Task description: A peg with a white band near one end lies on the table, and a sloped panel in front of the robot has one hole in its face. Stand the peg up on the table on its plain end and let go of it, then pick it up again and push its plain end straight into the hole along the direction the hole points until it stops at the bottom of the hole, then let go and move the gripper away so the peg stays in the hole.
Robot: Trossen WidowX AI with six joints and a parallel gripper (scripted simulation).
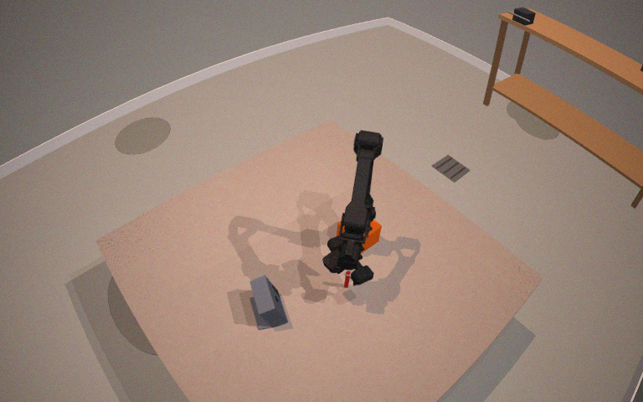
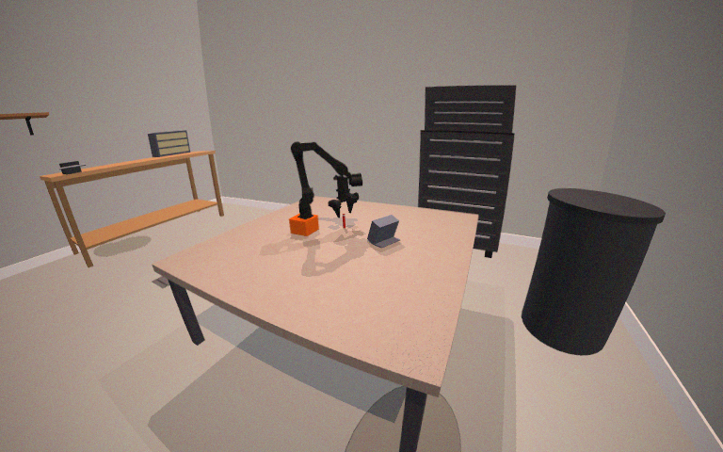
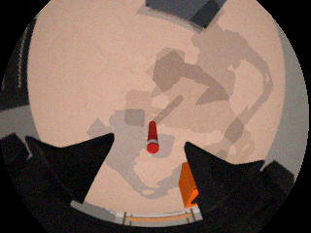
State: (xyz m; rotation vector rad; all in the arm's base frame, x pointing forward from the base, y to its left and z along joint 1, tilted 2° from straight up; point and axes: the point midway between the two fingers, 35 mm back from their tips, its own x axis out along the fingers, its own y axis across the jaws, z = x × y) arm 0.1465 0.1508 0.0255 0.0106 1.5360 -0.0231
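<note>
My gripper tip is now 10 mm above the peg. Round my gripper tip: sloped panel (270 mm ahead, 30 mm to the right, 20 mm below).
</note>
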